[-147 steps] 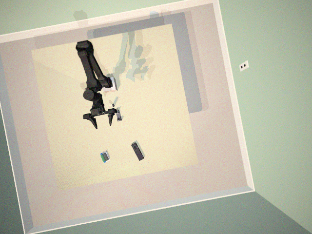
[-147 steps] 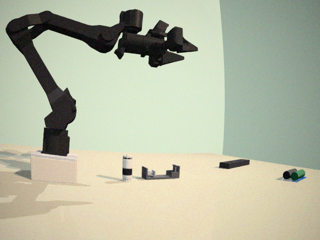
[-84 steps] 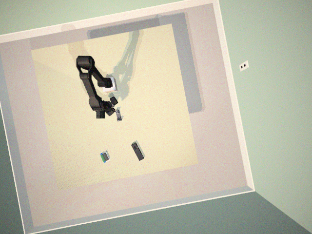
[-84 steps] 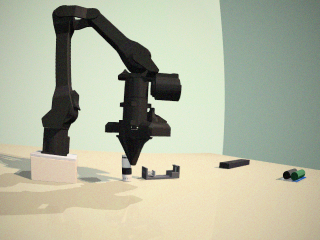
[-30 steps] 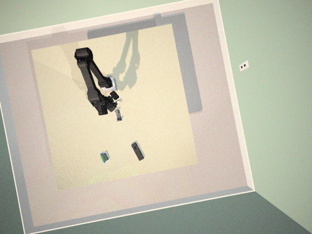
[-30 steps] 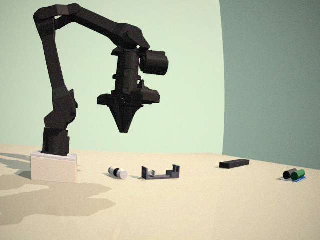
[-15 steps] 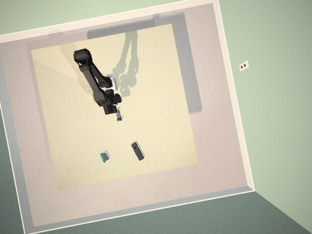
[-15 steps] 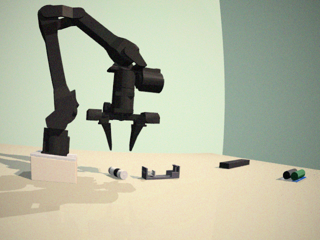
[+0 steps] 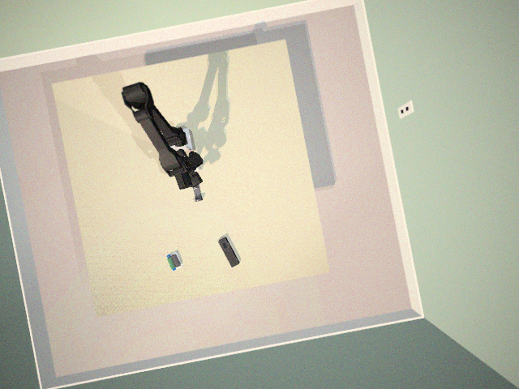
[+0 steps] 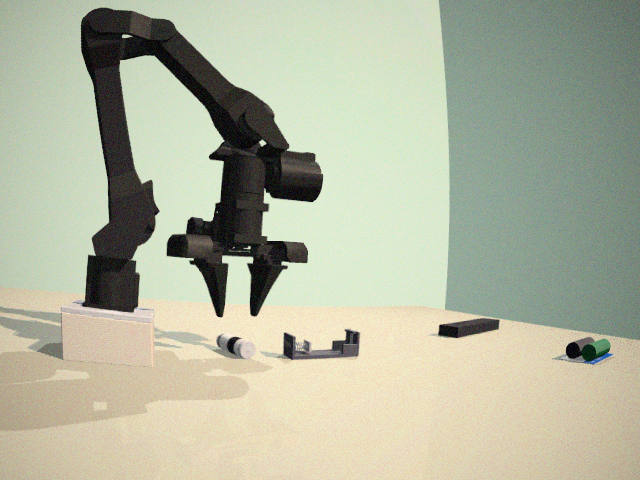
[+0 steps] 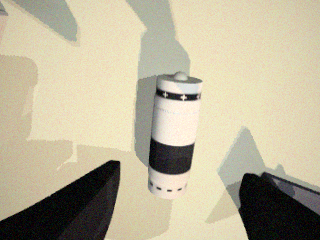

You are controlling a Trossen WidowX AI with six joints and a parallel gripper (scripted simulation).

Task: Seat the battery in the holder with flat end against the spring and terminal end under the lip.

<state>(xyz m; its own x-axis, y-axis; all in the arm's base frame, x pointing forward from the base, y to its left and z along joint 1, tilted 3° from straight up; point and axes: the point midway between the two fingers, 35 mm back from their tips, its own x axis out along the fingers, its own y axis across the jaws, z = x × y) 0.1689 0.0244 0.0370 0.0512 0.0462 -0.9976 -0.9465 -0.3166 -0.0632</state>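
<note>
The battery is 40 mm below my gripper tip. Round my gripper tip: black flat bar 470 mm ahead, 80 mm to the left, 40 mm below.
</note>
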